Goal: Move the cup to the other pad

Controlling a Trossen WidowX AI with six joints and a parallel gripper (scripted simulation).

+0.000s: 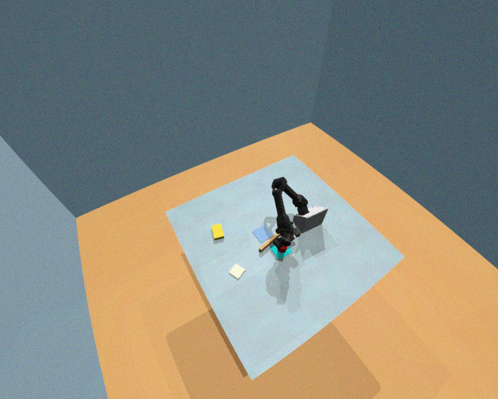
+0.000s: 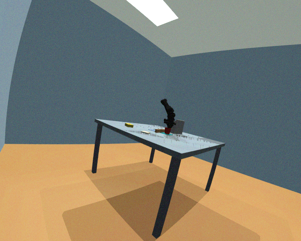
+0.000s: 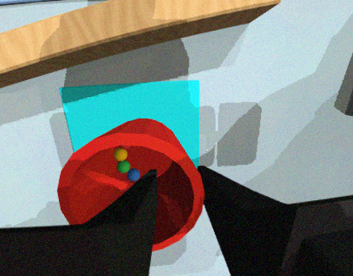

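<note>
Now: the cup 30 mm ahead of my gripper tip and 10 mm below it. Also, from my gripper tip: pale blue pad: 170 mm to the right, 90 mm ahead, 60 mm below; wooden bar: 80 mm to the right, 60 mm ahead, 40 mm below; cyan pad: 60 mm below, 30 mm ahead.
</note>
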